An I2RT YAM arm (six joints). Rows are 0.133 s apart.
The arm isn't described. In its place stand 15 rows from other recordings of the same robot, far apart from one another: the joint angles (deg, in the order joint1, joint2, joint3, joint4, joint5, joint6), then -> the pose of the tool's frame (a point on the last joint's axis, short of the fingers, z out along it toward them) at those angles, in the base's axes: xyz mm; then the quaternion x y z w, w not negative.
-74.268 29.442 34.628 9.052 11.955 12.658 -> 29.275, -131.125, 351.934, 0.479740, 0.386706, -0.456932, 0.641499
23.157 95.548 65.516 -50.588 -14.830 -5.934 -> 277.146, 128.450, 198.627, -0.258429, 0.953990, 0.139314, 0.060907
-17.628 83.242 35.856 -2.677 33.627 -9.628 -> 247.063, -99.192, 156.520, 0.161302, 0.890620, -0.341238, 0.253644
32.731 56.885 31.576 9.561 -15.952 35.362 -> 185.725, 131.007, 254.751, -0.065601, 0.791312, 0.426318, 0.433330
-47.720 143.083 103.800 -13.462 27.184 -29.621 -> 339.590, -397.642, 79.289, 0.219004, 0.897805, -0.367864, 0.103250
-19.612 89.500 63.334 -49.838 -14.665 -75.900 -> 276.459, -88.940, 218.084, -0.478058, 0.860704, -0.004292, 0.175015
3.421 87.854 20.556 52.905 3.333 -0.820 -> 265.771, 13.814, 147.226, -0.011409, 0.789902, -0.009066, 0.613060
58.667 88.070 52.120 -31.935 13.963 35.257 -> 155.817, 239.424, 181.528, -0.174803, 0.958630, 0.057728, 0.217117
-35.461 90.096 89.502 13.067 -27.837 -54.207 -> 310.231, -200.558, 457.739, -0.284030, 0.569064, -0.426814, 0.642902
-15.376 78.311 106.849 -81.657 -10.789 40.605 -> 212.427, -51.505, 454.619, 0.416995, 0.847931, 0.155808, 0.287840
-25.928 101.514 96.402 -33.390 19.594 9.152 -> 360.116, -188.355, 343.173, 0.337973, 0.824027, -0.214071, 0.401158
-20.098 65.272 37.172 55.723 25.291 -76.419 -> 227.700, -99.512, 340.057, -0.073361, 0.533866, -0.698307, 0.471140
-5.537 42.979 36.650 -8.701 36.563 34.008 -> 173.192, -38.096, 299.499, 0.434526, 0.644463, -0.099175, 0.621304
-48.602 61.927 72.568 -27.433 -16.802 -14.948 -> 159.114, -164.931, 419.426, 0.146510, 0.785377, -0.210916, 0.563234
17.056 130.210 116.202 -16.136 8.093 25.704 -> 514.989, 152.757, 259.165, 0.100286, 0.859377, 0.124478, 0.485714
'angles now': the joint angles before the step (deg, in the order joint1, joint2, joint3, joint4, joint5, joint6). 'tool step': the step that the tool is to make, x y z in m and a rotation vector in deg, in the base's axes. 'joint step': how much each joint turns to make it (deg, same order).
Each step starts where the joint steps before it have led.
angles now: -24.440, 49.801, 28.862, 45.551, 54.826, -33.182
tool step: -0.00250, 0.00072, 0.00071, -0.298, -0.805, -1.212
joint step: 0.006, -0.258, -0.384, 1.657, 1.127, -0.821
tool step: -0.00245, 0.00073, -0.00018, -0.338, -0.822, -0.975
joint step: -0.016, -0.236, -0.569, 1.831, 0.870, -0.732
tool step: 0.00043, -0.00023, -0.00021, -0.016, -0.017, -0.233
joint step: 0.013, 0.259, -0.024, 0.491, 0.214, -0.222
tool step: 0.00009, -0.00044, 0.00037, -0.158, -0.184, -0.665
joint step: -0.062, 0.390, -0.016, 1.176, 0.499, -0.638
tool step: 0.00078, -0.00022, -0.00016, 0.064, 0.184, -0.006
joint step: 0.042, 0.221, 0.080, 0.009, 0.034, -0.072
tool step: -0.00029, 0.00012, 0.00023, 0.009, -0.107, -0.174
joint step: 0.017, -0.036, -0.002, 0.131, 0.193, -0.084
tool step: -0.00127, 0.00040, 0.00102, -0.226, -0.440, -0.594
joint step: 0.002, -0.086, -0.086, 0.992, 0.509, -0.587
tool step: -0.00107, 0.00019, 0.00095, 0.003, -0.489, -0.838
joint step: -0.001, 0.003, 0.000, 0.845, 0.827, -0.466
